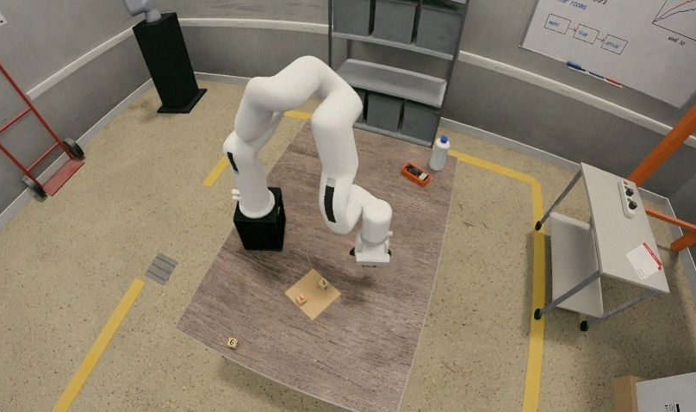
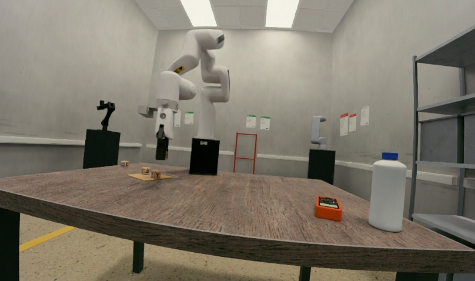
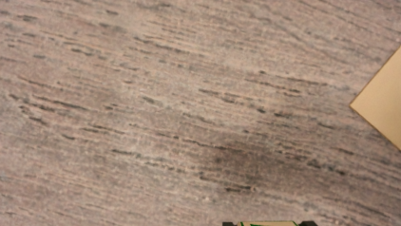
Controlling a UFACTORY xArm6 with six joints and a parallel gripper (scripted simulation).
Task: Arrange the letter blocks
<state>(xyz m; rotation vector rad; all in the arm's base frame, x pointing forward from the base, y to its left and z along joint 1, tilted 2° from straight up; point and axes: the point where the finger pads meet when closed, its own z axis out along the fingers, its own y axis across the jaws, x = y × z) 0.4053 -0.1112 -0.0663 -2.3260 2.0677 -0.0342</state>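
My gripper is now 18 cm past the tan mat, 12 cm above it and 10 cm to the left of it. Also, from my hand: white bottle 60 cm to the left, 27 cm ahead, 3 cm below.
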